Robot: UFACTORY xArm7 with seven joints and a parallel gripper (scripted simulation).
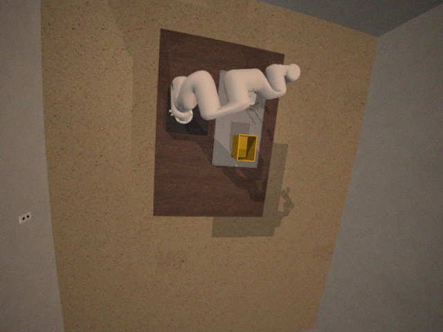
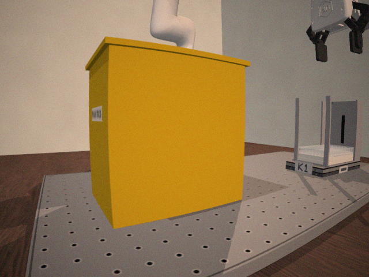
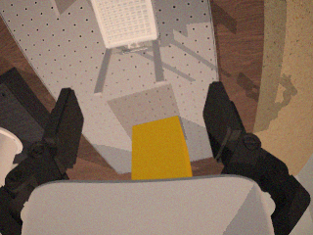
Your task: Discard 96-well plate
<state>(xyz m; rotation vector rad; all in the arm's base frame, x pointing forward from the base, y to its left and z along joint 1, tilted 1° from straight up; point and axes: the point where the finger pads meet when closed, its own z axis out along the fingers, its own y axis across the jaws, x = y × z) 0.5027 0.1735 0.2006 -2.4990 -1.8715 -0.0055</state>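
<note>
My gripper is now 30 mm past the 96-well plate, 10 mm to the right of it and 210 mm above it. From my hand the other things lie so: yellow plastics bin W1: 60 mm behind, 370 mm to the right, 160 mm below; black slot: 20 mm behind, 80 mm to the left, 160 mm below.
</note>
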